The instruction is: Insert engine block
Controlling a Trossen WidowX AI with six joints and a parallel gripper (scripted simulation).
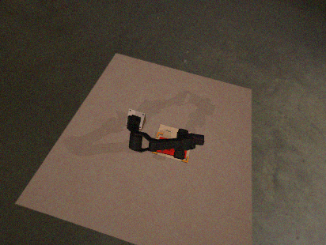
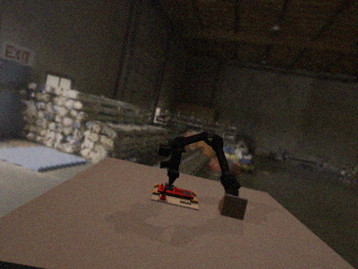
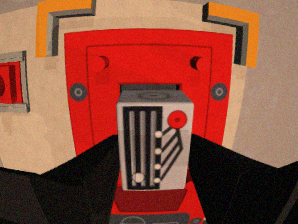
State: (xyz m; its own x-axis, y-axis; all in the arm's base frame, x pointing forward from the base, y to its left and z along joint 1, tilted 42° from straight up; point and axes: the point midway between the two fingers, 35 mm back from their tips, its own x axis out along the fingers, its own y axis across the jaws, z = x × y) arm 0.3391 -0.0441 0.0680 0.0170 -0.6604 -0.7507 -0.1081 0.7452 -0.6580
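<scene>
My gripper tip is 10 mm above the engine block. Round my gripper tip: dark post (130 mm to the left, 20 mm ahead, 10 mm below).
</scene>
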